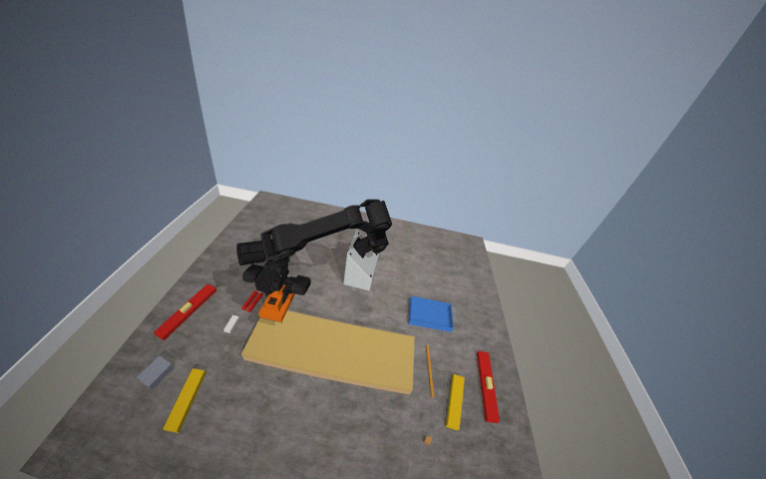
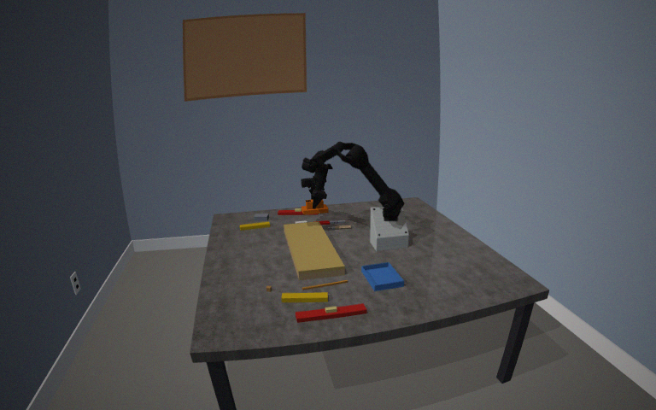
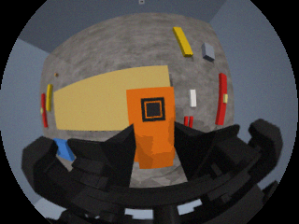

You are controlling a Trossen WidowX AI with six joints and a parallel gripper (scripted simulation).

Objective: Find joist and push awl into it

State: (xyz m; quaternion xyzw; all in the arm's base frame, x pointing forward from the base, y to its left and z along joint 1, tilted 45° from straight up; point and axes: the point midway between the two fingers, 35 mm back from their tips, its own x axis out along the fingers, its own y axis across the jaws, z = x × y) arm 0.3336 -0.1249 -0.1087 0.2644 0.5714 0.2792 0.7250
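The thin orange stick lies 52 cm to the left of my gripper tip, 14 cm below it and 1 cm behind it. Also, from my gripper tip: wooden-handled tool: 13 cm below, 12 cm behind, 5 cm to the right; then white piece: 15 cm to the right, 13 cm below, 6 cm ahead; then orange stud finder: 2 cm above, 1 cm ahead.
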